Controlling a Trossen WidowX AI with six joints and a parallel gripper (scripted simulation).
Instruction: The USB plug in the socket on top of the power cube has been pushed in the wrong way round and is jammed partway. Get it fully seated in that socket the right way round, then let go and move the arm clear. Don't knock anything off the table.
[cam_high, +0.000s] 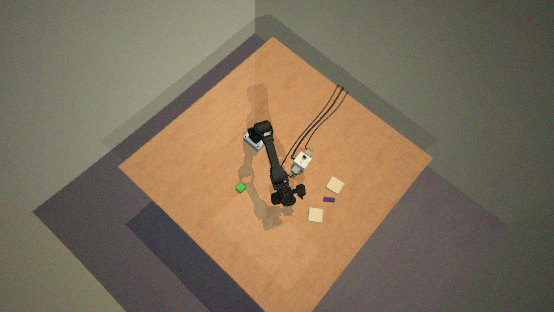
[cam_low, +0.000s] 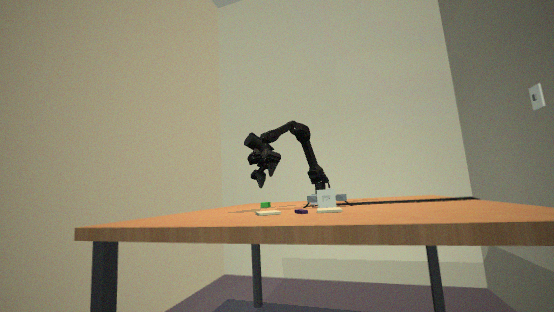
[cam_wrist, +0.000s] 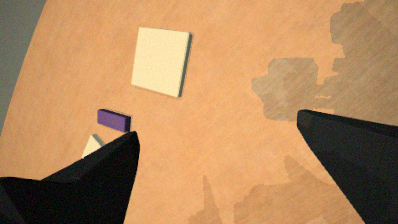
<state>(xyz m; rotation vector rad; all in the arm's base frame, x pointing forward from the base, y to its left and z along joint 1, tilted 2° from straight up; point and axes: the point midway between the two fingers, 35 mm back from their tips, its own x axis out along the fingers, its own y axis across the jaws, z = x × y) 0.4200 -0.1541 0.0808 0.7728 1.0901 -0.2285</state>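
My gripper tip is 24 cm to the right of the black USB plug, 14 cm past it and 3 cm above it. From my gripper tip the other things lie so: green cube 28 cm behind, 13 cm to the right, 11 cm below; purple block 18 cm to the left, 12 cm ahead, 11 cm below.
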